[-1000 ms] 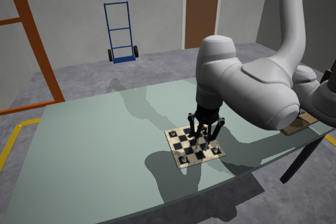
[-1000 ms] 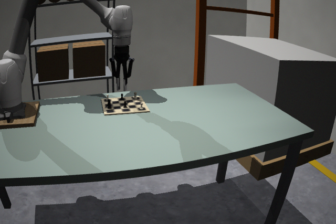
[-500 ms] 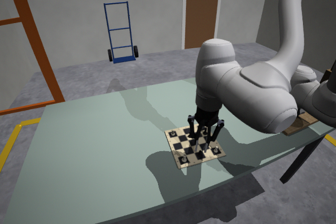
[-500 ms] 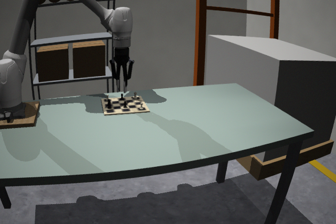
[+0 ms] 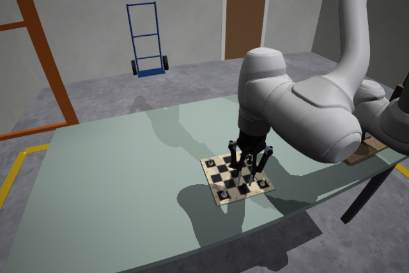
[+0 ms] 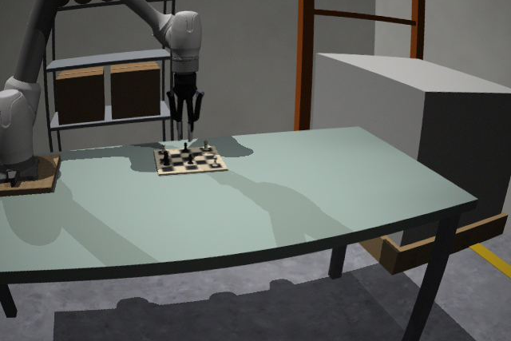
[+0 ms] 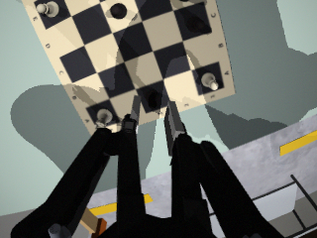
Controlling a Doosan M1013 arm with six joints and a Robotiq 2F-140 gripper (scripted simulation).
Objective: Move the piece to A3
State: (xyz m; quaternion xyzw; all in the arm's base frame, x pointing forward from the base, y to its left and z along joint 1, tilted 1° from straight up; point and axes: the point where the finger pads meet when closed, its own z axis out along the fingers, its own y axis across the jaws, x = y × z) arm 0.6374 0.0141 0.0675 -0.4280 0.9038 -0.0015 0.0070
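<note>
My gripper is now 10 mm past the chessboard, 70 mm to the left of it and 80 mm above it.
</note>
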